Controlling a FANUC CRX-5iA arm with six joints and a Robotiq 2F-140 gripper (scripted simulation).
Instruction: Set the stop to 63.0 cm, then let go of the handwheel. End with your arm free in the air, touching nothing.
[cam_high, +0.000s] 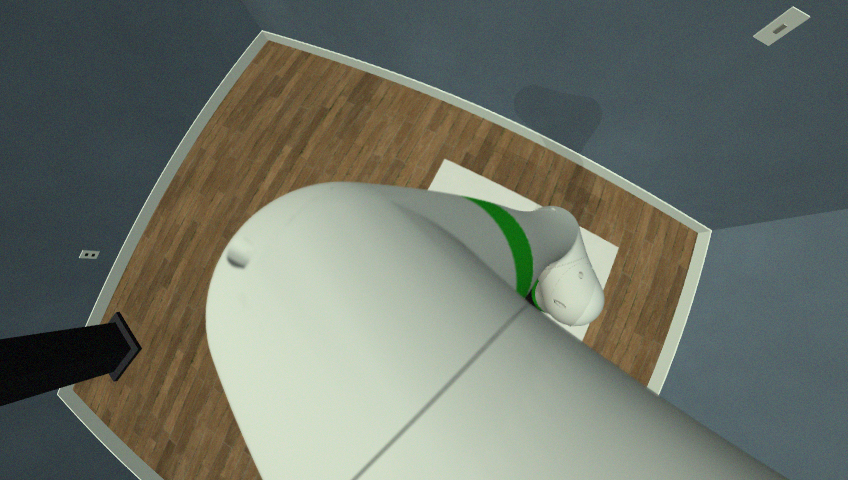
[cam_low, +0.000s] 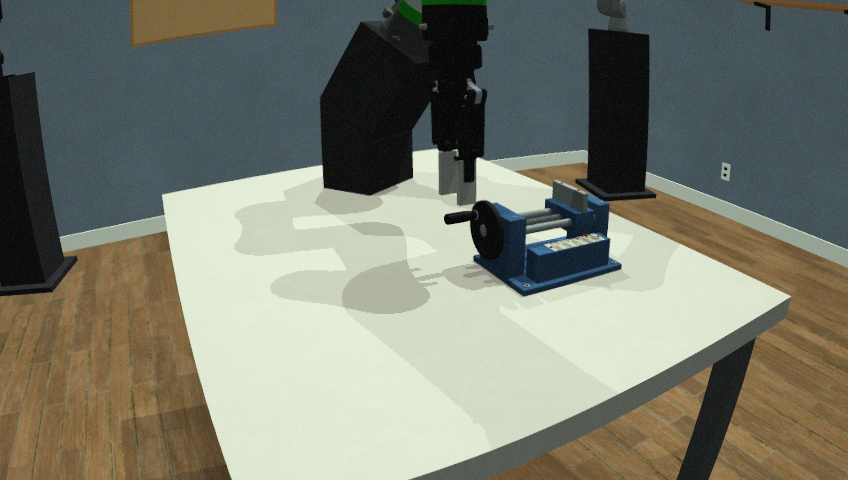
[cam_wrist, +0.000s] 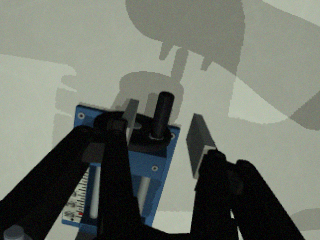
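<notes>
Right now my hand is 20 mm to the right of the handwheel and 60 mm above it. From my hand the other things lie so: stop block 10 mm behind, 200 mm to the left, 60 mm below.
</notes>
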